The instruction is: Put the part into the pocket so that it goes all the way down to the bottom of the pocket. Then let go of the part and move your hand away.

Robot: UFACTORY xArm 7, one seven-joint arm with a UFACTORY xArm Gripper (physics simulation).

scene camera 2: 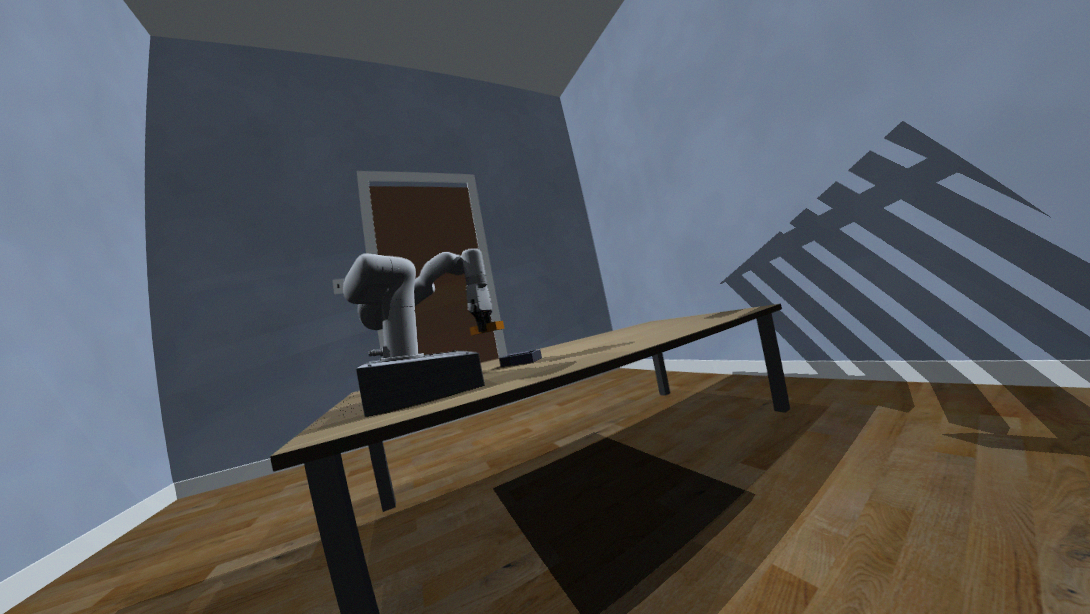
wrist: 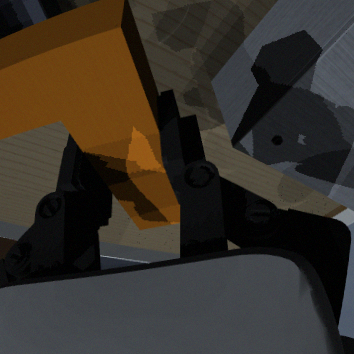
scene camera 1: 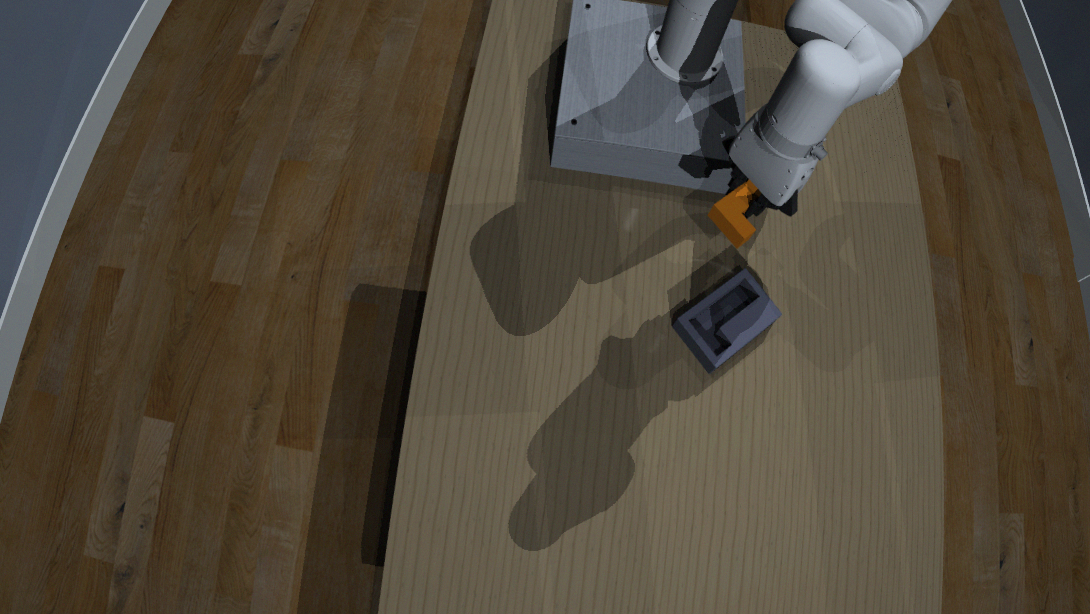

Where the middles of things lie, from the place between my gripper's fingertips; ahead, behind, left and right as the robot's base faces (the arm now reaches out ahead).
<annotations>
Right now my hand is 130 mm above the grey pocket block (scene camera 1: pixel 717 327), 120 mm short of it and 20 mm to the right of it. The rest, counted from my hand: orange L-shaped part (scene camera 1: pixel 728 214) 10 mm ahead, 10 mm above.
</annotations>
